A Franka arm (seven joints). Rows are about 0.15 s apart.
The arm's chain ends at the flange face. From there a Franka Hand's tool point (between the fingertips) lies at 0.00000 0.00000 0.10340 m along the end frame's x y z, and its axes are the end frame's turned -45 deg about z.
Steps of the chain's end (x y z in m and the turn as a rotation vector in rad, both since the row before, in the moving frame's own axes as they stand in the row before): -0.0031 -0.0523 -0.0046 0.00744 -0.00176 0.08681; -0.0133 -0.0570 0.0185 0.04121 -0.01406 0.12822; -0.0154 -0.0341 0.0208 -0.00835 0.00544 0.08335
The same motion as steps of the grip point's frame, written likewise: 0.0352 -0.0398 -0.0046 0.00651 0.00402 0.08681; 0.0331 -0.0536 0.0184 0.03908 0.01920 0.12822; 0.0130 -0.0340 0.0208 -0.00975 -0.00206 0.08335
